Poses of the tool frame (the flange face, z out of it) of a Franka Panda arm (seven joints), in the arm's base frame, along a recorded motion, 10 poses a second.
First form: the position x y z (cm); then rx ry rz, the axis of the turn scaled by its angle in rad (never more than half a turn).
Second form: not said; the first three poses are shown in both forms.
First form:
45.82, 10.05, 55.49, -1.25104, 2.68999, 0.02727
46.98, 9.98, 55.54, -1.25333, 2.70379, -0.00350
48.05, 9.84, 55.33, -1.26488, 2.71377, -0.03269
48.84, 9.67, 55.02, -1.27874, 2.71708, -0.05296
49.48, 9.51, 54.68, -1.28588, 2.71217, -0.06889
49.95, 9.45, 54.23, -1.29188, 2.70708, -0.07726
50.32, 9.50, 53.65, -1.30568, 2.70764, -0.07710
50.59, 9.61, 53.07, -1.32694, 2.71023, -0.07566
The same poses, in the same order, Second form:
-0.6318, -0.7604, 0.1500, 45.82; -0.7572, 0.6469, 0.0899, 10.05; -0.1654, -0.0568, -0.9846, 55.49; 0, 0, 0, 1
-0.6356, -0.7580, 0.1468, 46.98; -0.7583, 0.6486, 0.0655, 9.98; -0.1448, -0.0697, -0.9870, 55.54; 0, 0, 0, 1
-0.6342, -0.7600, 0.1422, 48.05; -0.7632, 0.6448, 0.0423, 9.84; -0.1239, -0.0817, -0.9889, 55.33; 0, 0, 0, 1
-0.6297, -0.7642, 0.1396, 48.84; -0.7691, 0.6386, 0.0269, 9.67; -0.1097, -0.0904, -0.9898, 55.02; 0, 0, 0, 1
-0.6252, -0.7669, 0.1449, 49.48; -0.7732, 0.6339, 0.0182, 9.51; -0.1058, -0.1007, -0.9893, 54.68; 0, 0, 0, 1
-0.6212, -0.7694, 0.1489, 49.95; -0.7766, 0.6298, 0.0143, 9.45; -0.1048, -0.1068, -0.9887, 54.23; 0, 0, 0, 1
-0.6156, -0.7750, 0.1430, 50.32; -0.7819, 0.6233, 0.0123, 9.50; -0.0987, -0.1042, -0.9896, 53.65; 0, 0, 0, 1
-0.6074, -0.7833, 0.1321, 50.59; -0.7895, 0.6137, 0.0091, 9.61; -0.0882, -0.0988, -0.9912, 53.07; 0, 0, 0, 1

